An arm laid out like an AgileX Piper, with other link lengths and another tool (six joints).
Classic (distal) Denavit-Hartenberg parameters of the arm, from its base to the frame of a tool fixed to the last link. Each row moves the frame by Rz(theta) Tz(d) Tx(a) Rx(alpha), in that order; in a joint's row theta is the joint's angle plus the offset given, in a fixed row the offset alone. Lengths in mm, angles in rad.
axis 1: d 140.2, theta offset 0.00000, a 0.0, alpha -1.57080
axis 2: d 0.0, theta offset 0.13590, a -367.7, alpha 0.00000
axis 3: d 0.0, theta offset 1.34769, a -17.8, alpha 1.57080
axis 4: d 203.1, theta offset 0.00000, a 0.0, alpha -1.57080
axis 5: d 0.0, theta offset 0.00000, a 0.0, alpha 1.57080
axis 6: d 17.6, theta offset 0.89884, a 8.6, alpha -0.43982
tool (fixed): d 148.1, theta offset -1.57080, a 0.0, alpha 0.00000
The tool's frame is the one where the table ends.
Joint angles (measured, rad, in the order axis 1, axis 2, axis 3, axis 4, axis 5, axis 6), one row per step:
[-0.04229 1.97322 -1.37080 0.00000 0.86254 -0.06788]
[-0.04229 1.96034 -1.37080 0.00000 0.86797 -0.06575]
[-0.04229 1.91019 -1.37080 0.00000 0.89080 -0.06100]
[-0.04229 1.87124 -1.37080 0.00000 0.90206 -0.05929]
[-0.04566 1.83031 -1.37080 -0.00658 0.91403 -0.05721]
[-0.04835 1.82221 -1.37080 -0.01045 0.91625 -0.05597]
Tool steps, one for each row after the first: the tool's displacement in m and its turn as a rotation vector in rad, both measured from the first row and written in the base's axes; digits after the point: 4 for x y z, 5 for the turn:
[-0.0019 0.0000 0.0053 0.00010 -0.00746 -0.00209]
[-0.0101 0.0001 0.0257 -0.00003 -0.03480 -0.00673]
[-0.0164 0.0003 0.0416 -0.00073 -0.06248 -0.00838]
[-0.0237 -0.0015 0.0577 -0.00751 -0.09121 -0.01107]
[-0.0251 -0.0030 0.0607 -0.01113 -0.09694 -0.01343]

